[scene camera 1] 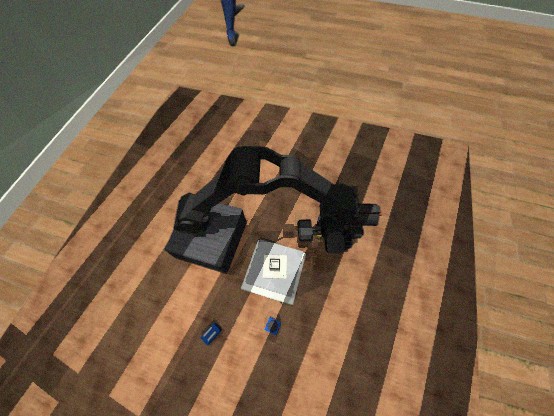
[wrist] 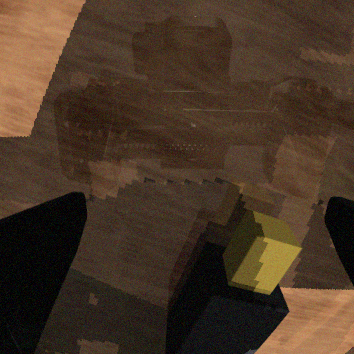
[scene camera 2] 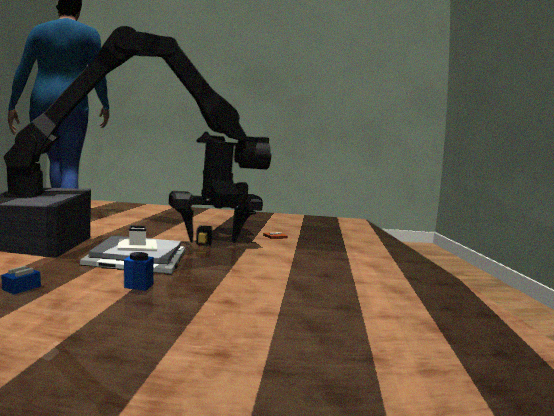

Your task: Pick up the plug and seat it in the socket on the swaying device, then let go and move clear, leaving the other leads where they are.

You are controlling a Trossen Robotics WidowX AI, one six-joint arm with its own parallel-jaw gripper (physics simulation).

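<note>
The black plug with a yellow tip (scene camera 2: 203, 235) (wrist: 262, 252) lies on the table between my spread fingers. In the wrist view it is nearer the right finger and runs off the bottom edge. My gripper (scene camera 2: 213, 241) (wrist: 209, 207) is open and points down, its fingertips low beside the plug. In scene camera 1 the arm hides most of the plug. The socket (scene camera 1: 274, 264) (scene camera 2: 137, 236) is a small upright square housing with a dark rim. It stands on a pale plate on the grey device (scene camera 1: 295, 272) (scene camera 2: 99, 251), left of the gripper in scene camera 2.
A blue connector with two pale bars (scene camera 1: 211, 333) (scene camera 2: 21, 281) and a blue block with a round black top (scene camera 1: 272, 326) (scene camera 2: 138, 273) lie in front of the device. A flat orange connector (scene camera 2: 275, 235) lies right of the gripper. A person (scene camera 2: 65, 65) stands behind the arm's base (scene camera 2: 45, 220).
</note>
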